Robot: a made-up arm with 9 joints. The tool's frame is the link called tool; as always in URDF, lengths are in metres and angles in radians. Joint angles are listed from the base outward. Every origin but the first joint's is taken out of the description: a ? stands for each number. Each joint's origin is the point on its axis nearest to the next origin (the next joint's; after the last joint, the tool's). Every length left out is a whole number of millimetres.
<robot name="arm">
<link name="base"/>
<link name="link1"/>
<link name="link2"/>
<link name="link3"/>
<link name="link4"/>
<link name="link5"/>
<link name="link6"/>
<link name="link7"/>
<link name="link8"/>
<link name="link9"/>
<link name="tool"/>
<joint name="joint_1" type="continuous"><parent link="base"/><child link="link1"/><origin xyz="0.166 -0.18 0.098" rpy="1.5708 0 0"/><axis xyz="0 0 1"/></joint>
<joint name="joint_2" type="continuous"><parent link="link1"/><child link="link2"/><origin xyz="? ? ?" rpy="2.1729 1.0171 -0.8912"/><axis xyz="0 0 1"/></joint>
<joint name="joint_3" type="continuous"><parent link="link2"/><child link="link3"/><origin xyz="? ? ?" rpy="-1.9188 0.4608 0.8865"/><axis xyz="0 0 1"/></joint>
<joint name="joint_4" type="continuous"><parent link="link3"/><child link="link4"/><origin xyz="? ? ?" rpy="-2.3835 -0.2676 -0.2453"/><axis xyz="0 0 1"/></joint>
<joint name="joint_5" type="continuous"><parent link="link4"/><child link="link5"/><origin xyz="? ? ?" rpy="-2.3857 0.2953 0.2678"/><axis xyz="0 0 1"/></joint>
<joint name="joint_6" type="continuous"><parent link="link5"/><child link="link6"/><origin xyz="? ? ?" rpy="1.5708 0 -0.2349"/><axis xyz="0 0 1"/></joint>
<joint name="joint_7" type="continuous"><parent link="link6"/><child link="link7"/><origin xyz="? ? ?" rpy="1.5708 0 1.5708"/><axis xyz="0 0 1"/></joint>
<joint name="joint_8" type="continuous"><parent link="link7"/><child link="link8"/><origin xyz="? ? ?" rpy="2.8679 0.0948 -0.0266"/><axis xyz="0 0 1"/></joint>
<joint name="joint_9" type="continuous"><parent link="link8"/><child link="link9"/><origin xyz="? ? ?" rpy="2.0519 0.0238 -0.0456"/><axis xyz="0 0 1"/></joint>
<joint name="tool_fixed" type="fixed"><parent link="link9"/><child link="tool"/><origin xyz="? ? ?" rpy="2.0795 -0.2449 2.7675"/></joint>
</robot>
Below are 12 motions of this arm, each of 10 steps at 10 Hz.
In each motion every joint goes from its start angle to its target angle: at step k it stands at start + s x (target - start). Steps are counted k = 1, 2, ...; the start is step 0. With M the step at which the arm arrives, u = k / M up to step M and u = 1 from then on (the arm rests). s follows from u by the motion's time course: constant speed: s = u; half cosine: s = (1 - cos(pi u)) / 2; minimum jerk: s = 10 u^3 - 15 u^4 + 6 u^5.
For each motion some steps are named. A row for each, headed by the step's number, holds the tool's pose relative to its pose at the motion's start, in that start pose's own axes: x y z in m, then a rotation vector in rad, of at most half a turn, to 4 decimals.
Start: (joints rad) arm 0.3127 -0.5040 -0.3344 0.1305 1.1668 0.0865 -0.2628 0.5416 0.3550
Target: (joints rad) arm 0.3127 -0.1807 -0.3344 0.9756 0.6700 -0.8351 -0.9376 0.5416 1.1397
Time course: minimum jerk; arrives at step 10
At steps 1, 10:
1: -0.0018 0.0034 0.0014 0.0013 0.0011 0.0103
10: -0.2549 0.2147 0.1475 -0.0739 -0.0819 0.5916

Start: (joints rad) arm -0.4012 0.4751 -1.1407 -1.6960 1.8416 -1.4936 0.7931 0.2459 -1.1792
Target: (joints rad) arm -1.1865 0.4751 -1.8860 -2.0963 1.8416 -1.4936 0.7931 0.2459 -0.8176
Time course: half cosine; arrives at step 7
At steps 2, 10:
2: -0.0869 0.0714 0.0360 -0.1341 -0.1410 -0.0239
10: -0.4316 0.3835 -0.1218 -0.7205 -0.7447 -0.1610

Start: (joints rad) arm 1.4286 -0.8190 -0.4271 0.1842 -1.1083 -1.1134 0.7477 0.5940 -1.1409
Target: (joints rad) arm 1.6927 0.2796 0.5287 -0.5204 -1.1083 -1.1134 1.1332 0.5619 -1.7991
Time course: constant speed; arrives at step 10
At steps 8, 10:
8: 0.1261 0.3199 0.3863 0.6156 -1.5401 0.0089
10: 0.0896 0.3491 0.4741 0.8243 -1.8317 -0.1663

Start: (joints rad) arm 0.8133 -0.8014 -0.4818 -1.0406 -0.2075 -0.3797 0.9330 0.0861 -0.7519
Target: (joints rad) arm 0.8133 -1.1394 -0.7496 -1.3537 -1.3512 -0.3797 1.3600 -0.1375 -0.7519
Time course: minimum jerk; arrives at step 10
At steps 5, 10:
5: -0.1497 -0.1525 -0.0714 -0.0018 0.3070 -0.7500
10: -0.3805 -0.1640 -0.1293 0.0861 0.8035 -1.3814

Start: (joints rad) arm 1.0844 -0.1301 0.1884 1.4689 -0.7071 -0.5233 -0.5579 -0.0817 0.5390
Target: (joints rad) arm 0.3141 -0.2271 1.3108 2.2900 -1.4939 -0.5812 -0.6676 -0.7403 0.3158
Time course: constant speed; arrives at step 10
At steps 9, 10:
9: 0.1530 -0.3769 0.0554 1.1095 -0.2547 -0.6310
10: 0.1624 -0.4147 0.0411 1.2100 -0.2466 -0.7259

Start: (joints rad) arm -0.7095 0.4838 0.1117 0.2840 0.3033 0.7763 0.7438 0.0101 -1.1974
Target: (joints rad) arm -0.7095 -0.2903 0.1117 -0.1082 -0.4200 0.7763 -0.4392 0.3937 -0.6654
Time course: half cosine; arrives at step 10
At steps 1, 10:
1: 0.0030 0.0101 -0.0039 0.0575 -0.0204 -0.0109
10: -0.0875 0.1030 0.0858 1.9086 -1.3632 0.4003

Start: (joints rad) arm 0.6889 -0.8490 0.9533 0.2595 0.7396 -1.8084 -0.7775 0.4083 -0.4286
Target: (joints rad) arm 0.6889 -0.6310 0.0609 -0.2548 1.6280 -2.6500 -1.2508 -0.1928 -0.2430
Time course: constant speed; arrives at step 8
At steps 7, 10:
7: -0.3461 -0.0623 0.2137 0.0765 -0.8012 0.7316
10: -0.4191 -0.0901 0.2149 0.0312 -0.9863 0.7701

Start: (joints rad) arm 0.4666 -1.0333 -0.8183 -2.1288 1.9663 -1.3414 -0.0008 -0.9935 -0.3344
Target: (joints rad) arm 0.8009 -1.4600 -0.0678 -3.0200 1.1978 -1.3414 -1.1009 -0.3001 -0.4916
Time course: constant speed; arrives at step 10
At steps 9, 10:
9: 0.0663 0.1380 0.2813 0.5101 1.1258 1.5692
10: 0.1059 0.1394 0.3239 0.6961 1.2738 1.6600

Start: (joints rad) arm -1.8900 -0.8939 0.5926 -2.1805 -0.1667 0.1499 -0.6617 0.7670 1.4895
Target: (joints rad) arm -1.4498 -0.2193 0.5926 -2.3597 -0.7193 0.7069 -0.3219 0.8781 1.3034
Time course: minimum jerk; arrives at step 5
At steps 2, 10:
2: 0.0110 -0.0314 0.0148 -0.0084 -0.2707 0.0736
10: -0.0020 -0.0811 0.0297 -0.1963 -0.6489 0.2165

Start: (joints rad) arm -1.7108 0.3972 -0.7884 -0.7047 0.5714 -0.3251 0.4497 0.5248 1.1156
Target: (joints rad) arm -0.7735 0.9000 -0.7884 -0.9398 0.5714 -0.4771 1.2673 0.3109 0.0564
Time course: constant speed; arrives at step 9
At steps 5, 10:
5: -0.2162 0.0796 0.0404 -0.1105 -0.8900 -0.7189
10: -0.4090 0.2636 0.0404 -0.6005 -1.3541 -1.3523

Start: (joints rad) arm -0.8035 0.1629 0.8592 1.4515 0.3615 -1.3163 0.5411 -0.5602 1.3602
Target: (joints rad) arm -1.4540 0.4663 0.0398 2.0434 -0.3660 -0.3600 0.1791 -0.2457 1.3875
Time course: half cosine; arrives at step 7
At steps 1, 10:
1: 0.0059 -0.0003 -0.0062 0.0119 0.0151 -0.1376
10: -0.0910 0.0520 -0.2729 1.4430 0.5406 -1.8367

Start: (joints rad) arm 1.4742 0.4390 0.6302 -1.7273 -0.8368 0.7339 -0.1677 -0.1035 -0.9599
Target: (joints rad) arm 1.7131 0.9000 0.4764 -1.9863 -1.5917 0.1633 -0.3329 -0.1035 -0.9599
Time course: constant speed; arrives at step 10
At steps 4, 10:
4: 0.1075 0.0592 0.0840 0.2008 -0.2954 0.2799
10: 0.2184 0.1303 0.2174 0.5720 -0.6596 0.5499

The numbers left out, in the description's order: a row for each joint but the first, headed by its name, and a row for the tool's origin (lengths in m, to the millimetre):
joint_2: 0.108 0.039 0
joint_3: -0.401 -0.011 0
joint_4: -0.158 -0.277 0
joint_5: 0.056 -0.113 0
joint_6: 0.013 -0.018 0
joint_7: -0.062 -0.004 0
joint_8: -0.032 -0.016 0
joint_9: -0.126 -0.141 0
tool: -0.029 -0.012 0

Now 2 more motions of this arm.
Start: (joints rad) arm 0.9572 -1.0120 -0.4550 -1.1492 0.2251 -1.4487 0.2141 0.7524 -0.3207
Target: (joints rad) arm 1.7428 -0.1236 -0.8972 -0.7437 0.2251 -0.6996 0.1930 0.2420 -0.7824
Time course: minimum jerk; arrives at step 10
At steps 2, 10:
2: -0.0096 -0.0261 -0.0108 0.0364 -0.0356 -0.0286
10: 0.1174 -0.2802 -0.2765 0.5540 0.2290 -0.1152

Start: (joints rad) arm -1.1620 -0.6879 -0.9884 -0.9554 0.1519 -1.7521 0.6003 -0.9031 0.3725
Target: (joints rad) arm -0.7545 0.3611 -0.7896 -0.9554 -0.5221 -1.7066 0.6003 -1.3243 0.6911
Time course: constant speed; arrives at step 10
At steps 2, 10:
2: 0.0150 0.1177 -0.0236 -0.0356 0.0324 -0.0567
10: -0.1956 0.5317 -0.1562 -0.0488 0.0081 -0.2351

